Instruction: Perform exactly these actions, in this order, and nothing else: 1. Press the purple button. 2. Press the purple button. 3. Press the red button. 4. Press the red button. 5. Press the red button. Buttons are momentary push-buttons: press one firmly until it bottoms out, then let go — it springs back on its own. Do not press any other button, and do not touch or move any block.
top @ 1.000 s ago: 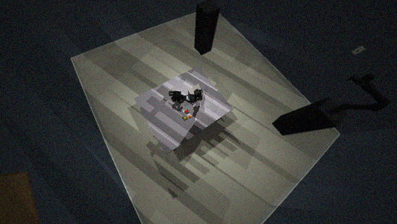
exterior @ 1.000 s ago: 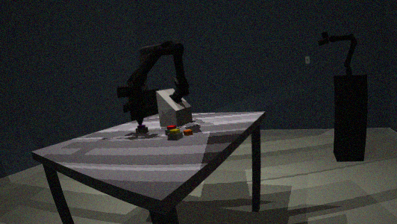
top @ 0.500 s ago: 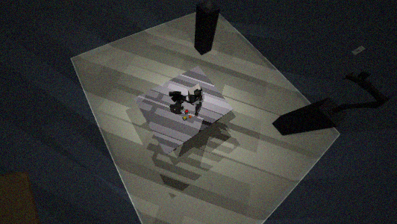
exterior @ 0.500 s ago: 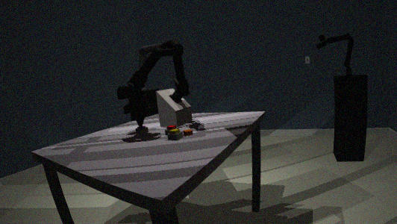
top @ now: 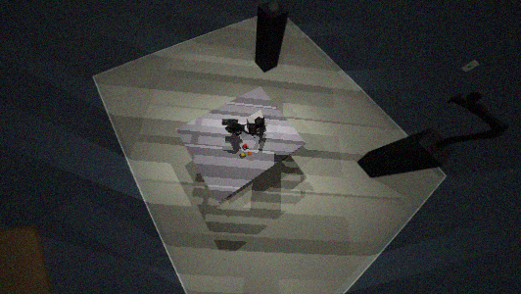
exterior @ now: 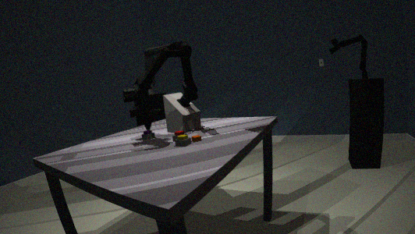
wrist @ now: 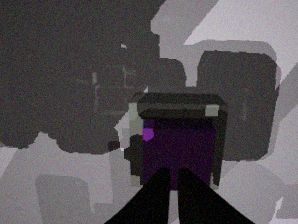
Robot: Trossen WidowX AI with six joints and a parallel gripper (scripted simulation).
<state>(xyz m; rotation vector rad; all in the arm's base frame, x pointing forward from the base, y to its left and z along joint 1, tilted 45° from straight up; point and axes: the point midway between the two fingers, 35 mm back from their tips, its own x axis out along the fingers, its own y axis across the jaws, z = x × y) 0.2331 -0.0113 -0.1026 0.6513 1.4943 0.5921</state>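
My gripper tip is 10 mm short of the purple button and 10 mm above it. Also, from my gripper tip: orange block (10 mm ahead, 280 mm to the left, 30 mm below); red button (10 mm ahead, 200 mm to the left, 10 mm below).
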